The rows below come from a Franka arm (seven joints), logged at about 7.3 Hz.
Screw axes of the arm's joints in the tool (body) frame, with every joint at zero. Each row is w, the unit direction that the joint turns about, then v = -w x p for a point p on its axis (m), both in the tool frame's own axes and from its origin. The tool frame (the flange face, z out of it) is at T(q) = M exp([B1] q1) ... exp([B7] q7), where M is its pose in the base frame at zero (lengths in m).
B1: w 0 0 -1 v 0 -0.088 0
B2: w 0 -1 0 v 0.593 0 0.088
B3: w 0 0 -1 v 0 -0.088 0
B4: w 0 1 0 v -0.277 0 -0.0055
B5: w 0 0 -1 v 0 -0.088 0
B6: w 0 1 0 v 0.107 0 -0.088
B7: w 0 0 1 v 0 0 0
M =
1 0 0 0.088
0 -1 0 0
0 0 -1 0.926
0 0 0 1
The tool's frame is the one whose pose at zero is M.
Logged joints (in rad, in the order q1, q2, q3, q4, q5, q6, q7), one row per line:
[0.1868, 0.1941, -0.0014, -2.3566, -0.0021, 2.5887, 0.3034]
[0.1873, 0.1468, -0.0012, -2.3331, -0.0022, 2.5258, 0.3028]
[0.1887, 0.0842, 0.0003, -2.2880, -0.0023, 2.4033, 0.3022]
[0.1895, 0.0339, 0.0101, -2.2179, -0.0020, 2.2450, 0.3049]
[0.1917, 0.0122, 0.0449, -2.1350, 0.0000, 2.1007, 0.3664]
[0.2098, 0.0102, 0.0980, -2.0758, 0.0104, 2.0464, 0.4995]
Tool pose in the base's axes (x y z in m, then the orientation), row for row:
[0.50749, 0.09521, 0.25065, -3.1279, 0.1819, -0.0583]
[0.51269, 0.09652, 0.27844, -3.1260, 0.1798, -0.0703]
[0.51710, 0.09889, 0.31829, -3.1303, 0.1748, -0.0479]
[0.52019, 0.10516, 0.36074, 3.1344, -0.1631, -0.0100]
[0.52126, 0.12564, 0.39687, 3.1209, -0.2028, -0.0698]
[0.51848, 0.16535, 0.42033, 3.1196, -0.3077, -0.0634]
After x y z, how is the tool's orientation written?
As a rotation vector, in radians.
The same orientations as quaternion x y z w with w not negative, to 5 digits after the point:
[-0.99813, 0.05805, -0.01860, 0.00393]
[-0.99809, 0.05741, -0.02245, 0.00482]
[-0.99832, 0.05575, -0.01528, 0.00303]
[0.99864, -0.05196, -0.00319, 0.00147]
[0.99762, -0.06483, -0.02231, 0.00667]
[0.99496, -0.09814, -0.02022, 0.00311]

